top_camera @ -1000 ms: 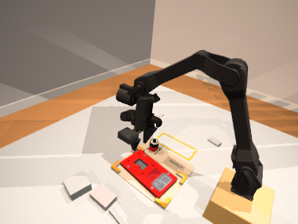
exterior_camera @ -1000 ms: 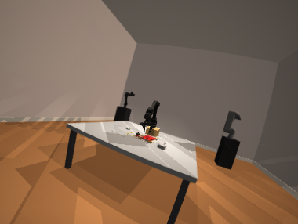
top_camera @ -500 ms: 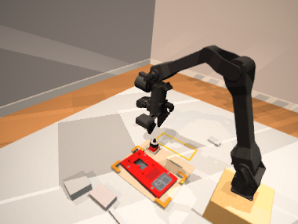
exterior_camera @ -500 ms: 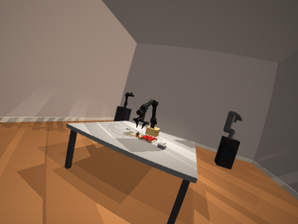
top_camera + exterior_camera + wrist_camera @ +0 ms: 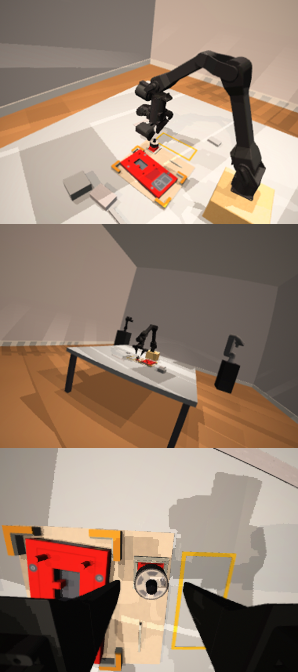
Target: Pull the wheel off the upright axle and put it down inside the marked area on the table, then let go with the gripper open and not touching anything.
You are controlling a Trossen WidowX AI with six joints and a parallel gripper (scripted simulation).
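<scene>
Now: the black wheel 30 mm below my gripper tip and 10 mm behind it. The rest, counted from my gripper tip: white block 230 mm to the right, 220 mm behind, 60 mm below; then thin ruler strip 180 mm to the right, 130 mm ahead, 70 mm below.
</scene>
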